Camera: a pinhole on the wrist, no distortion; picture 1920 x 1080 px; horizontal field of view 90.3 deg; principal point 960.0 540.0 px. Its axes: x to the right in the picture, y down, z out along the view. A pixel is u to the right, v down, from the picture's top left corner.
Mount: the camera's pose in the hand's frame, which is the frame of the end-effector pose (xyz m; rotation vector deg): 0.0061 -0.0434 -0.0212 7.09 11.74 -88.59
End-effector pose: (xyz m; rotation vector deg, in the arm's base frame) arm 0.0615 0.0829 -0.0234 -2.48 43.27 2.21
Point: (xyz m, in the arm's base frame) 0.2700 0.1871 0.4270
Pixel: 476 153
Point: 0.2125 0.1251 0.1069
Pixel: 397 568
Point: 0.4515 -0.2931 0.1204
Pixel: 1541 849
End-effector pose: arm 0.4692 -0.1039 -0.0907 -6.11 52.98 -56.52
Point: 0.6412 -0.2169 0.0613
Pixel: 677 572
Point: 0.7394 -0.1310 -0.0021
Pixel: 71 573
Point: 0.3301 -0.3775 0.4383
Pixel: 1808 116
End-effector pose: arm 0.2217 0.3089 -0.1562 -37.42 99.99 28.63
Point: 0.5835 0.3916 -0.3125
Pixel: 1081 631
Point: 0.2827 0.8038 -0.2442
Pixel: outside the picture
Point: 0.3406 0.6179 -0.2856
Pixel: 92 640
